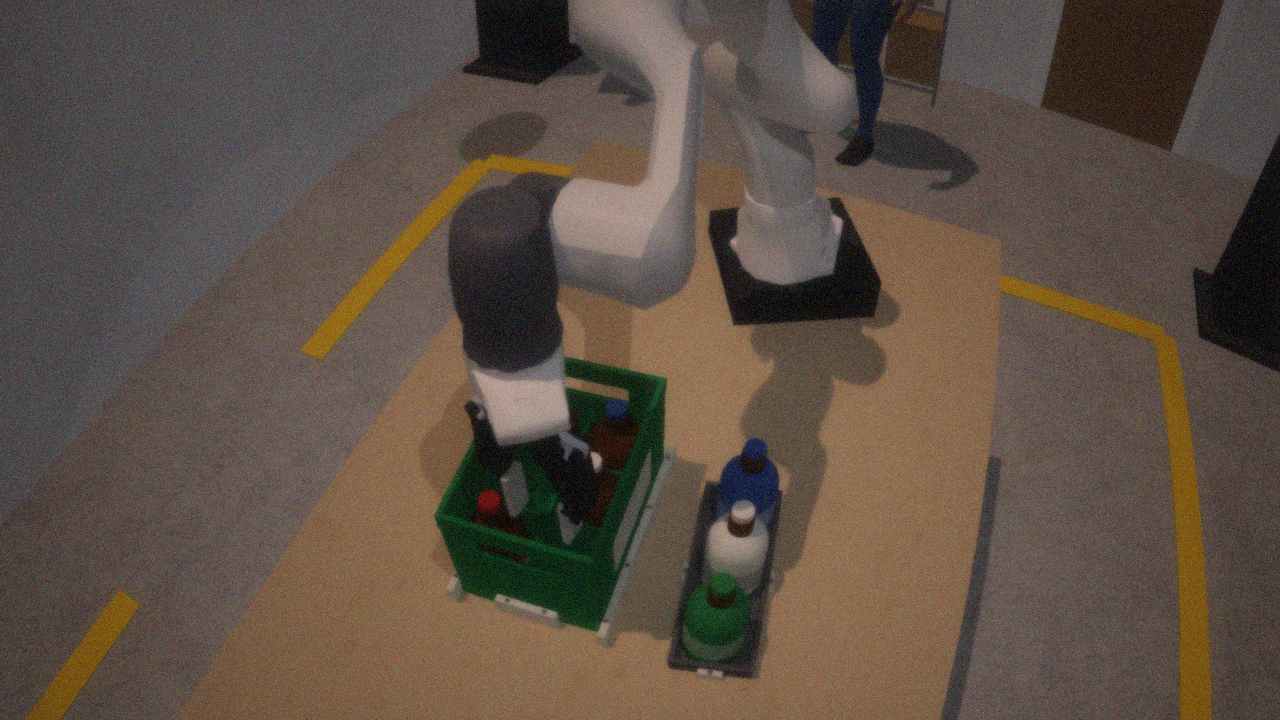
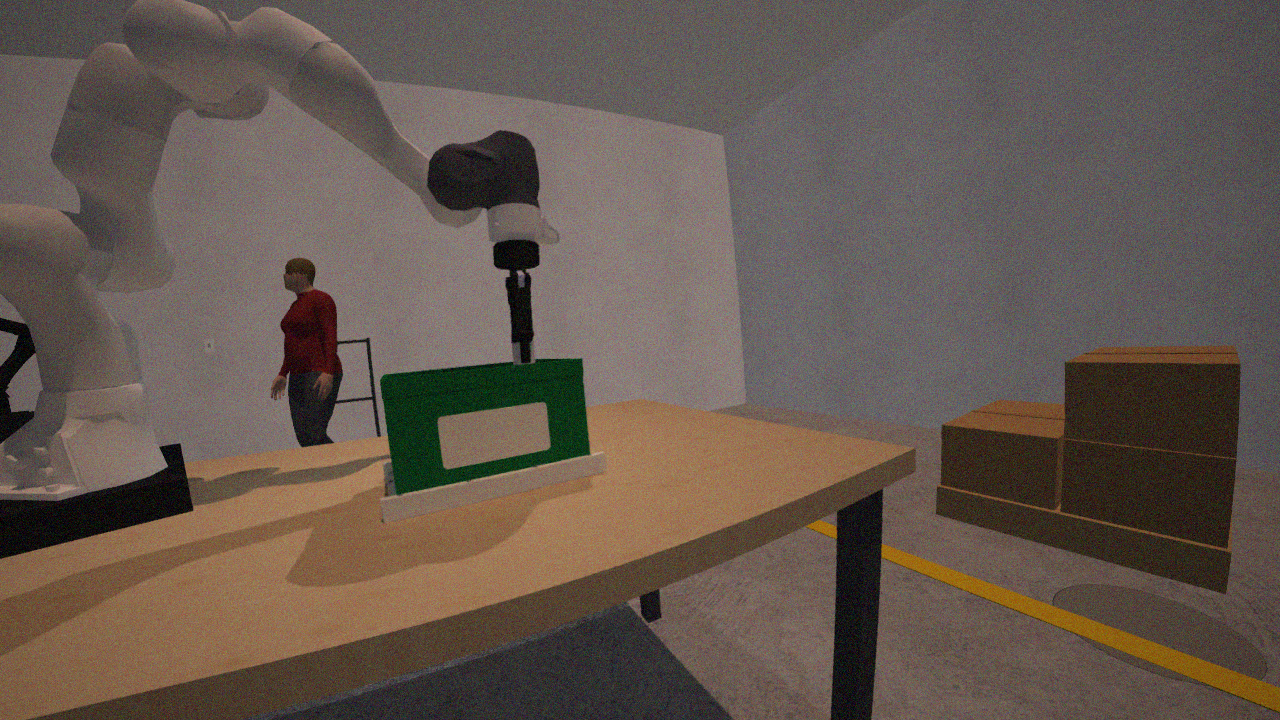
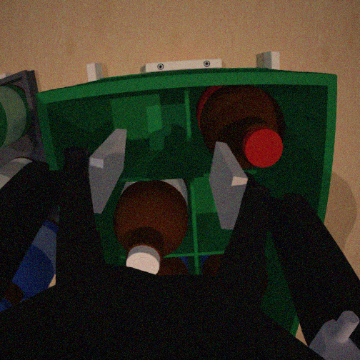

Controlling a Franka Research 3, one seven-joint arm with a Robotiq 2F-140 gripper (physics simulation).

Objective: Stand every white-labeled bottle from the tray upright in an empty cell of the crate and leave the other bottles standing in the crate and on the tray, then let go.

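Observation:
My gripper [image 1: 541, 505] [image 2: 524, 354] [image 3: 168, 154] is open and empty, its fingertips at the crate's rim height, over the cells. The green crate [image 1: 528, 577] [image 2: 411, 447] [image 3: 180, 79] holds a white-capped brown bottle [image 3: 151, 215] with a whitish label edge, upright just beside the space between the fingers. A red-capped bottle [image 1: 488, 505] [image 3: 240, 110] and a blue-capped bottle [image 1: 613, 437] also stand in the crate. On the dark tray [image 1: 681, 661] [image 3: 31, 100] stand a white-labeled bottle [image 1: 735, 548], a green-labeled bottle [image 1: 716, 622] [image 3: 12, 115] and a blue-labeled bottle [image 1: 750, 483] [image 3: 37, 260].
White brackets [image 1: 528, 609] [image 2: 492, 488] [image 3: 183, 65] edge the crate's base on the wooden table [image 1: 850, 555] [image 2: 716, 465]. The arm's black base [image 1: 801, 300] stands at the back. A person [image 2: 308, 340] and stacked boxes [image 2: 1150, 447] are beyond the table.

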